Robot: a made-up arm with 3 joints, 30 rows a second.
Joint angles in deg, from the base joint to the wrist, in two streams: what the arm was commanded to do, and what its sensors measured. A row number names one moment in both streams.
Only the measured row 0 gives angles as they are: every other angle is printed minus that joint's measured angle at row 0.
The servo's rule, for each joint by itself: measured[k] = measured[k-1] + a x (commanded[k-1-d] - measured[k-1]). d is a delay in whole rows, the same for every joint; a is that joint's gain. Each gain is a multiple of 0.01, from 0.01 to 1. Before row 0 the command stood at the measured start. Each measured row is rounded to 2 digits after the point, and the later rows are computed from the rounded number. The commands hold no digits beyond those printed.
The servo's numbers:
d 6
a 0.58 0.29 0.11
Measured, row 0:
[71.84, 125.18, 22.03]
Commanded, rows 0 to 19:
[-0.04, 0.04, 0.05]
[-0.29, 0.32, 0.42]
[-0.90, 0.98, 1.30]
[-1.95, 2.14, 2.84]
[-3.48, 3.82, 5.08]
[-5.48, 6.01, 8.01]
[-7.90, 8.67, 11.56]
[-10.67, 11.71, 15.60]
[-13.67, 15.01, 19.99]
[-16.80, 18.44, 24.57]
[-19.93, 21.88, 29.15]
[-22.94, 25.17, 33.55]
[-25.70, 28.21, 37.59]
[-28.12, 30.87, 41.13]
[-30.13, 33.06, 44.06]
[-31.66, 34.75, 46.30]
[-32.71, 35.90, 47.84]
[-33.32, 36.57, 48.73]
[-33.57, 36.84, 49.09]
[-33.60, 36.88, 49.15]
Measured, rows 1 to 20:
[0.00, 0.00, 0.00]
[0.00, 0.00, 0.00]
[0.00, 0.00, 0.00]
[0.00, 0.00, 0.00]
[0.00, 0.00, 0.00]
[0.00, 0.00, 0.00]
[-0.02, 0.01, 0.01]
[-0.18, 0.10, 0.06]
[-0.60, 0.36, 0.20]
[-1.38, 0.88, 0.49]
[-2.60, 1.73, 0.99]
[-4.27, 2.97, 1.76]
[-6.38, 4.62, 2.84]
[-8.87, 6.68, 4.24]
[-11.65, 9.10, 5.97]
[-14.64, 11.81, 8.02]
[-17.71, 14.73, 10.34]
[-20.74, 17.76, 12.89]
[-23.62, 20.79, 15.61]
[-26.23, 23.71, 18.42]

